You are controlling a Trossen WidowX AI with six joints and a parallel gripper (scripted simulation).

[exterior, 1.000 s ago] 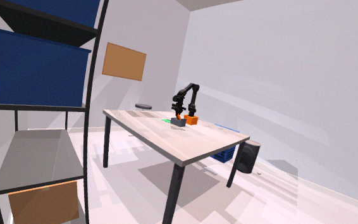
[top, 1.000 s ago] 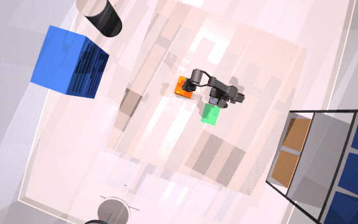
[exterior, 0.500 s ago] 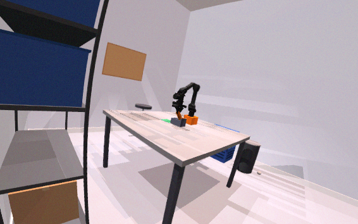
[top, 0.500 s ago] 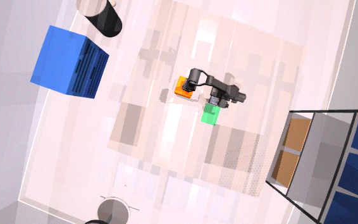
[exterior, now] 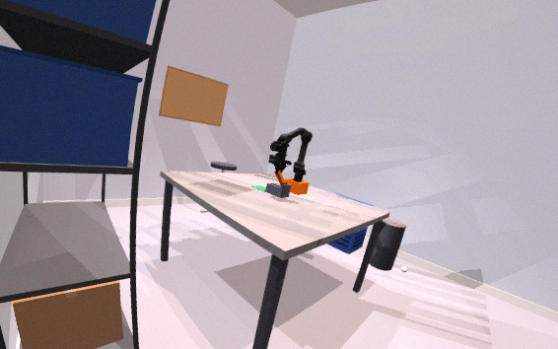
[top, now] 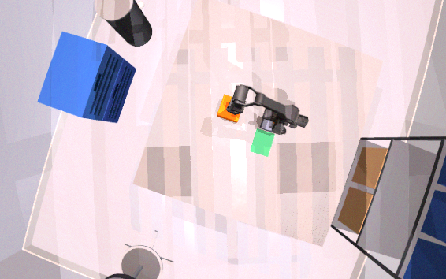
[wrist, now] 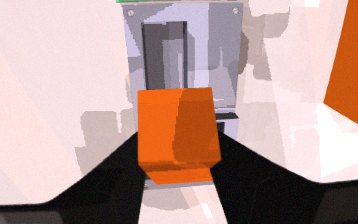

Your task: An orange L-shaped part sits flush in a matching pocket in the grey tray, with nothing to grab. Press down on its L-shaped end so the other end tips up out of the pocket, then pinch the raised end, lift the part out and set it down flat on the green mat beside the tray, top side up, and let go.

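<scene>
The green mat lies 160 mm below my gripper tip, 140 mm to the right of it and 10 mm ahead of it. The rest, counted from my gripper tip: orange L-shaped part: 30 mm to the left, 30 mm below, 20 mm behind.
</scene>
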